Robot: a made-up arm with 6 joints.
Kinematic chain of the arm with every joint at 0, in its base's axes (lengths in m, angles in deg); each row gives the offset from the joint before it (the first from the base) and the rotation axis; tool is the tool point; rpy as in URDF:
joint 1: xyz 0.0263 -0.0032 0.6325 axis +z
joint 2: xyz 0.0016 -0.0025 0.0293 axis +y
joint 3: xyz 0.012 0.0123 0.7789 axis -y
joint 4: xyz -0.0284 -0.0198 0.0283 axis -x
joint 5: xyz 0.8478 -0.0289 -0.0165 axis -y
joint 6: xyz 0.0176 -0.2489 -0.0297 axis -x
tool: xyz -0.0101 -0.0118 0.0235 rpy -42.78 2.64 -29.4
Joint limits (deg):
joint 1: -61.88..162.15
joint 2: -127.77..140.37
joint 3: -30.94..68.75
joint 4: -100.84..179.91
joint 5: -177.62..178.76
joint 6: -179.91..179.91
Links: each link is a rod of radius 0.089 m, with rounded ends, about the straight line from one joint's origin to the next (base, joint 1, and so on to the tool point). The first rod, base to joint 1, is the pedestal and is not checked.
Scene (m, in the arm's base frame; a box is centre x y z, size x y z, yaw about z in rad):
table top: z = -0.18
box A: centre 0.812 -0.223 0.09 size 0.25 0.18 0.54 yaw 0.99
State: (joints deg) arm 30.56 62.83 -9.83 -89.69 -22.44 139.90
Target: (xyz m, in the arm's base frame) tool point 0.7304 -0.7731 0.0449
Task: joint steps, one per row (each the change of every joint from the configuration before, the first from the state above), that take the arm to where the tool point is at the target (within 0.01 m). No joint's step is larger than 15 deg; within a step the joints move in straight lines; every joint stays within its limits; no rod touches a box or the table.
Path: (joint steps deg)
1: -10.68 5.53 14.32 5.74 -12.37 -2.78
2: -10.67 5.52 14.32 5.75 -12.37 -2.78
3: -10.68 5.53 14.32 5.74 -12.36 -2.78
4: -14.53 -1.19 -4.01 0.89 13.09 2.02
5: -14.54 -1.19 -4.01 0.90 13.10 2.02
6: -14.53 -1.19 -4.01 0.90 13.10 2.03

